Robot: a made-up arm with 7 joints.
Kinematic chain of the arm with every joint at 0, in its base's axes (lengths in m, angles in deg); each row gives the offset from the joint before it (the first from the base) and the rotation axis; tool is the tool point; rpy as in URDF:
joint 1: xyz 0 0 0.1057 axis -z
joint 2: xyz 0 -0.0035 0.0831 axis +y
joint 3: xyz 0 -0.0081 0.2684 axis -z
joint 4: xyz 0 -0.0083 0.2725 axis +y
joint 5: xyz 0 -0.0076 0.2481 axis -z
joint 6: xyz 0 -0.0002 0.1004 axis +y
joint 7: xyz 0 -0.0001 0.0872 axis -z
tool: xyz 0 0 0 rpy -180 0 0
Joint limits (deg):
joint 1: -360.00..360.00
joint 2: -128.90..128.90
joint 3: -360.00..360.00
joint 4: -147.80..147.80
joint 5: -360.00..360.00
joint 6: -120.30..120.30
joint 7: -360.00..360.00
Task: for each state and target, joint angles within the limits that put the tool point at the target. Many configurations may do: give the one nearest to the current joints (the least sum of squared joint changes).
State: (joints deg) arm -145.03 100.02 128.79 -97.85 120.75 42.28 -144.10
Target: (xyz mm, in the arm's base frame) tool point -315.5 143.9 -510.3
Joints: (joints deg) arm -127.57 127.40 162.42 -69.51 120.04 30.69 -144.10
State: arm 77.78 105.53 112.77 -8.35 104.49 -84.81 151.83
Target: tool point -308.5 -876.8 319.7
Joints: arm 105.47 79.80 115.41 1.43 107.46 -57.29 151.83
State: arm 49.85 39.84 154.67 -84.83 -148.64 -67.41 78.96
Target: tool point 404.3 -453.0 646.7
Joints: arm 63.82 26.07 160.48 -81.32 -150.25 -69.59 78.96
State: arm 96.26 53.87 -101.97 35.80 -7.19 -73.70 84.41
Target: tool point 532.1 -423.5 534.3
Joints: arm 68.93 60.83 -97.51 81.03 -10.03 -74.17 84.41
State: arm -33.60 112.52 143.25 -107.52 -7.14 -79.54 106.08
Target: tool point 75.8 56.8 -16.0
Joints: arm -19.40 122.63 165.11 -146.93 6.31 -77.19 106.08
